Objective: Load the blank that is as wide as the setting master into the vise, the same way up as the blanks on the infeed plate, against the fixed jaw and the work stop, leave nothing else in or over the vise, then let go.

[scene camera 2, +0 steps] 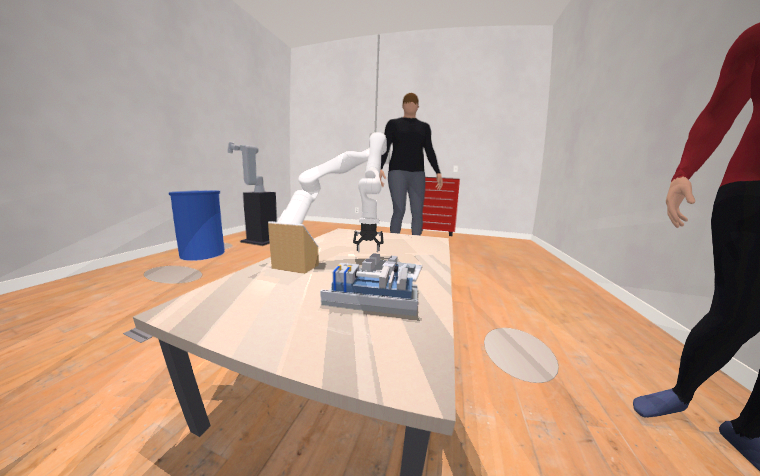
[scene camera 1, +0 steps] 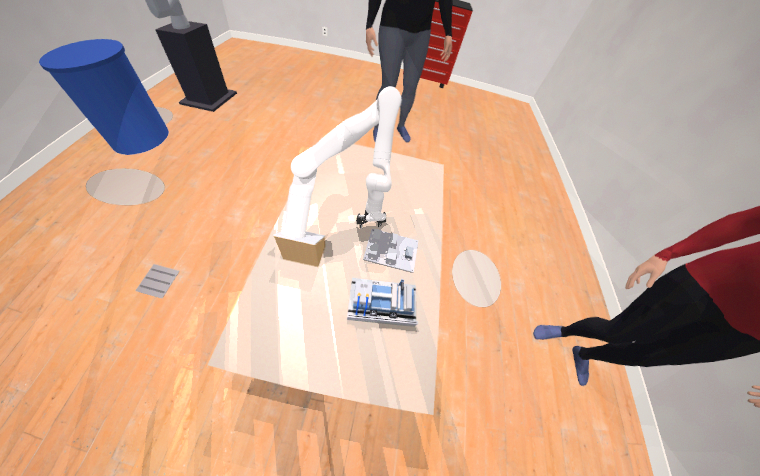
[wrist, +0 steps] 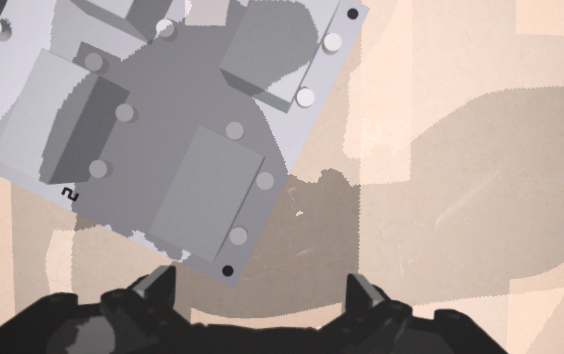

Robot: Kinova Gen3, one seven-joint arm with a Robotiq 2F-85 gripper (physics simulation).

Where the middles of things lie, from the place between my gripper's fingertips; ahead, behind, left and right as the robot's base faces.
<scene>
My gripper is now 14 cm short of the infeed plate [scene camera 1: 402, 242], 7 cm to the left of it and 4 cm above it. Also, from my hand: blue vise bed [scene camera 2: 363, 281] (35 cm to the right, 16 cm ahead, 1 cm below).
</scene>
